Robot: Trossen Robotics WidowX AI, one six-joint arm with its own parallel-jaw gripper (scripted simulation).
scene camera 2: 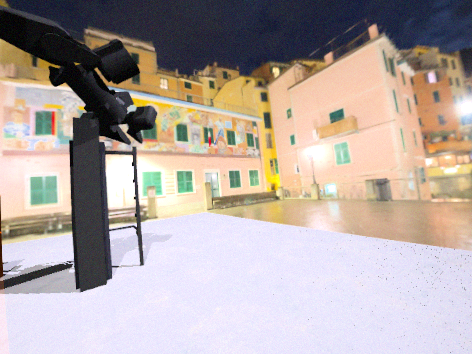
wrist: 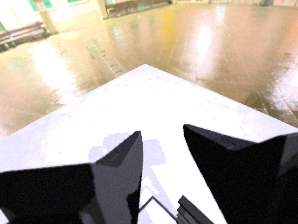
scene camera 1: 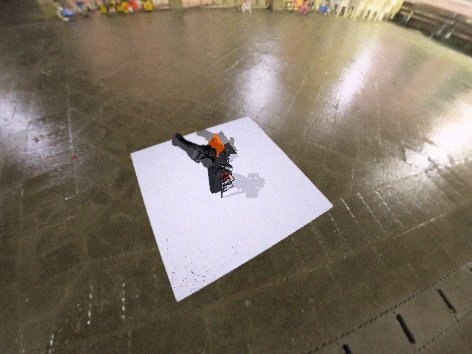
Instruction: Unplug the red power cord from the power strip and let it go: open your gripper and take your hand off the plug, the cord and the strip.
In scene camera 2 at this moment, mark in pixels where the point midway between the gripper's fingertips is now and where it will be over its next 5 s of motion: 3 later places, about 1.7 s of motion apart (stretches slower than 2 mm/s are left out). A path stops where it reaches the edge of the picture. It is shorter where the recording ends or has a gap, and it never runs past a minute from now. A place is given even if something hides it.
My gripper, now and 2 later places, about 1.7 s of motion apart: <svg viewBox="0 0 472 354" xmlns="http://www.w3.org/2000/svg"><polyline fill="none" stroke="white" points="136,143 96,209 96,212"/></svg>
